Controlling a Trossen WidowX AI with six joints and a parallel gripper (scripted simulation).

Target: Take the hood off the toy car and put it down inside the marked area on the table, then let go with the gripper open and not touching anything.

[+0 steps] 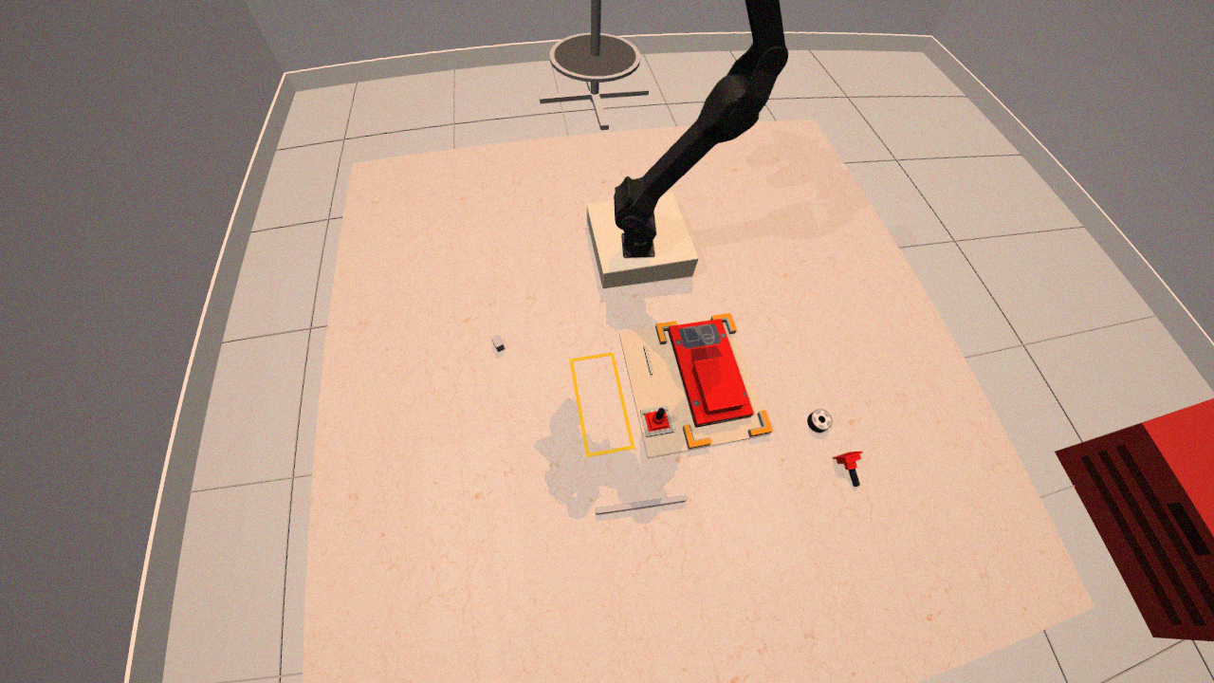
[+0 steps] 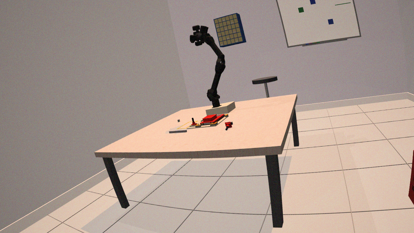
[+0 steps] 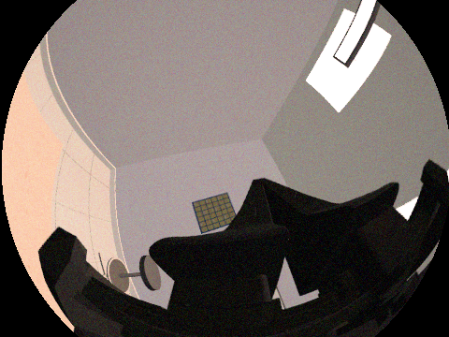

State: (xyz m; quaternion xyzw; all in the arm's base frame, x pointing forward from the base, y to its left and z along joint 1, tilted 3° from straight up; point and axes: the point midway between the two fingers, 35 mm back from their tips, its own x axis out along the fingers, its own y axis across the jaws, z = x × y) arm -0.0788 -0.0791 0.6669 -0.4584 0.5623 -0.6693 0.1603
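My gripper tip is now 69 cm above the toy car hood, 41 cm short of it and 26 cm to the right of it. Round my gripper tip: white wheel 72 cm below, 47 cm ahead, 45 cm to the left; then grey bar 72 cm below, 60 cm ahead, 11 cm to the left.
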